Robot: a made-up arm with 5 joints.
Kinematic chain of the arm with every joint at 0, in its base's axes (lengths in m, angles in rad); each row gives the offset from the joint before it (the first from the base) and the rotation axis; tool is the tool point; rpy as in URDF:
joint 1: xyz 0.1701 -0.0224 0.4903 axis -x
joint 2: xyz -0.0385 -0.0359 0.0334 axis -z
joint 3: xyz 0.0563 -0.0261 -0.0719 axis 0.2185 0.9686 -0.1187
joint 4: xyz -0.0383 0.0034 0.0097 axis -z
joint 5: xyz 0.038 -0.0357 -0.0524 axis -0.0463 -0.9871 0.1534
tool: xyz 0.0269 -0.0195 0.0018 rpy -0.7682 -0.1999 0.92
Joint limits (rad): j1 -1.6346..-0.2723 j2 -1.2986..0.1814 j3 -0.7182..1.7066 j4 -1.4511..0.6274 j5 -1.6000..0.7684
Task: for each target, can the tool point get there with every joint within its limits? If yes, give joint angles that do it. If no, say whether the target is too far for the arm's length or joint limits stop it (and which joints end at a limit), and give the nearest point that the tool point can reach.
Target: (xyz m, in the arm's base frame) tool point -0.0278 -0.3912 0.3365
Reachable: no: too far | nearest point 0.1114 -0.1280 0.3926 | short by 0.303 m
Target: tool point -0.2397 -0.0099 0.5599
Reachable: no: too far | nearest point 0.0916 0.0298 0.4975 | short by 0.339 m
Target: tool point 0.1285 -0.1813 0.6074
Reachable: no: joint limits stop it (at a limit: joint 1, joint 3, joint 4, joint 5) | nearest point 0.1290 -0.1287 0.4683 | short by 0.149 m
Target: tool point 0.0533 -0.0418 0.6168
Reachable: no: joint limits stop it (at a limit: joint 1, joint 2, joint 3) | nearest point 0.1277 0.0308 0.5577 | short by 0.120 m
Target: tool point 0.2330 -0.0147 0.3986
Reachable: yes | joints -0.4547 -0.5314 0.2173 -0.3708 0.0956
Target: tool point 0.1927 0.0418 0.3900
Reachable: yes | joints -0.9079 -0.1240 0.4702 -0.9743 -1.2054
